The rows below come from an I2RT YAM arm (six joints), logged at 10 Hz.
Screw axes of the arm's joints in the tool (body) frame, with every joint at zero. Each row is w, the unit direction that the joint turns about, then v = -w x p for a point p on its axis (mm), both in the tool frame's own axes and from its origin. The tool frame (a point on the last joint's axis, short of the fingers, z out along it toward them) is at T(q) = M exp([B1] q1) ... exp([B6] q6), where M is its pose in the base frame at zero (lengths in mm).
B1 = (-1, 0, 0, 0, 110.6, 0)
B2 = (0, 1, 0, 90.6, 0, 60)
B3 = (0, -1, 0, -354.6, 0, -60)
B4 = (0, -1, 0, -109.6, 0, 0)
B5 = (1, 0, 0, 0, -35.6, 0)
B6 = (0, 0, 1, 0, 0, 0)
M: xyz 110.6 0 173.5 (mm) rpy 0 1.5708 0 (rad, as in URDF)
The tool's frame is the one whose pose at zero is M.
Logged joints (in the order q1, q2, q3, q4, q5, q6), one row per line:
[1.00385, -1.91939, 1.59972, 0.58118, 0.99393, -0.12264]
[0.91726, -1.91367, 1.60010, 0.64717, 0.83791, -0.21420]
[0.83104, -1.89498, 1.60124, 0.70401, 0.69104, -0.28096]
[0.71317, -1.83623, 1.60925, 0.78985, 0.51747, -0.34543]
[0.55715, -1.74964, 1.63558, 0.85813, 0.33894, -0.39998]
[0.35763, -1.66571, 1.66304, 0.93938, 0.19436, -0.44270]
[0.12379, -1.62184, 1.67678, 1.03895, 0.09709, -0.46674]
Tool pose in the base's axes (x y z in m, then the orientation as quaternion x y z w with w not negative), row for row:
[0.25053, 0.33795, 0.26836, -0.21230, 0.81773, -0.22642, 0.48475]
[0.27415, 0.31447, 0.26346, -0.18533, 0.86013, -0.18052, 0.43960]
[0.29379, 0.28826, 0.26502, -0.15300, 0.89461, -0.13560, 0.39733]
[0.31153, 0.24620, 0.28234, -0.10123, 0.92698, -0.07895, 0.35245]
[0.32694, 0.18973, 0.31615, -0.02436, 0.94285, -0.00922, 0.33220]
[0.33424, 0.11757, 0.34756, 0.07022, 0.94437, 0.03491, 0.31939]
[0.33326, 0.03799, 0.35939, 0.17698, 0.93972, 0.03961, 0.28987]
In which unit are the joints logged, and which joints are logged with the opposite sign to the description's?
The joints are logged in radians. Opposite sign: q2, q4, q6.
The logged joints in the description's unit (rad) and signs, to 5 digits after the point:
[1.00385, 1.91939, 1.59972, -0.58118, 0.99393, 0.12264]
[0.91726, 1.91367, 1.60010, -0.64717, 0.83791, 0.21420]
[0.83104, 1.89498, 1.60124, -0.70401, 0.69104, 0.28096]
[0.71317, 1.83623, 1.60925, -0.78985, 0.51747, 0.34543]
[0.55715, 1.74964, 1.63558, -0.85813, 0.33894, 0.39998]
[0.35763, 1.66571, 1.66304, -0.93938, 0.19436, 0.44270]
[0.12379, 1.62184, 1.67678, -1.03895, 0.09709, 0.46674]

